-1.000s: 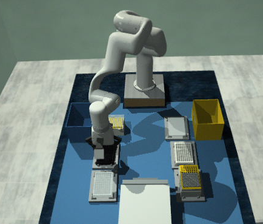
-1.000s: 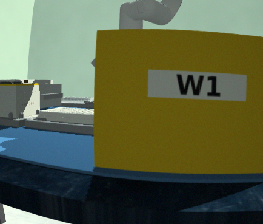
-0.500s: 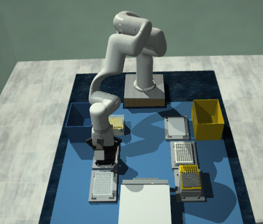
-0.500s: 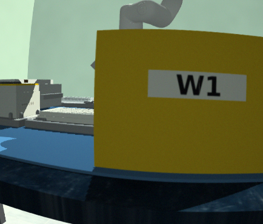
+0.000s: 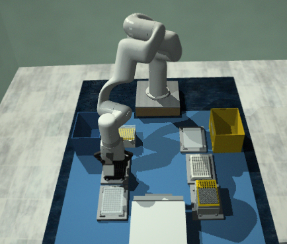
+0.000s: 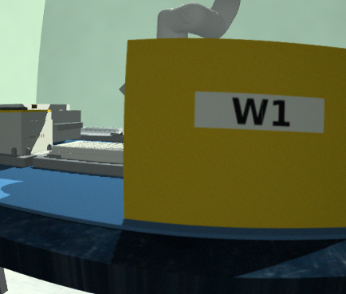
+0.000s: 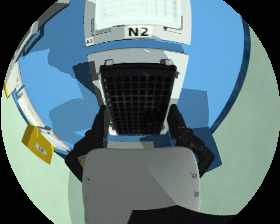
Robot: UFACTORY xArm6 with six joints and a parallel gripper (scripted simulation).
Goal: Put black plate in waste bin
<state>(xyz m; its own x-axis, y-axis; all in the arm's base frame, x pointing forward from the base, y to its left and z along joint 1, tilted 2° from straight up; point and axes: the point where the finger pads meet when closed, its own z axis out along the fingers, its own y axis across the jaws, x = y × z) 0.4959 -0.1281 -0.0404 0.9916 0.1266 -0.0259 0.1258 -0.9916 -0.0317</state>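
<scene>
My hand is 2 cm above the black plate. The rest, counted from my hand: blue bin: 16 cm behind, 15 cm to the right; then clear plate: 17 cm ahead, 2 cm to the left, 2 cm below; then grey work nest: 3 cm below.
</scene>
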